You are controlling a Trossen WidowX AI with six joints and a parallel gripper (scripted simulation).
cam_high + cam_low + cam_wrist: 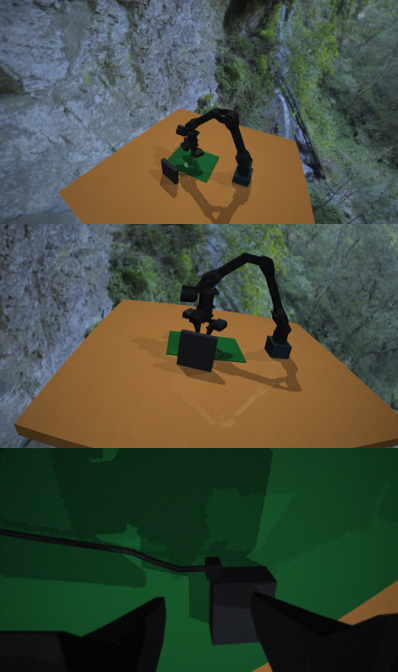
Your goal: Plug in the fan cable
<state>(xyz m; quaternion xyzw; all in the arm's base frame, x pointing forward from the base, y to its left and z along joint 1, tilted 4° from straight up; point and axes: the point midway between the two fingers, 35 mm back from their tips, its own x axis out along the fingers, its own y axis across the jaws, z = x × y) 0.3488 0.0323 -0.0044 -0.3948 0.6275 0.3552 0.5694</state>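
My gripper tip is 2 cm to the left of the black plug, 1 cm short of it and 1 cm above it. Round my gripper tip: white four-pin fan header: 10 cm to the left, 2 cm below, 1 cm behind; black fan: 23 cm to the left, 4 cm above, 1 cm behind; green board: 4 cm to the left, 3 cm below, 2 cm behind.
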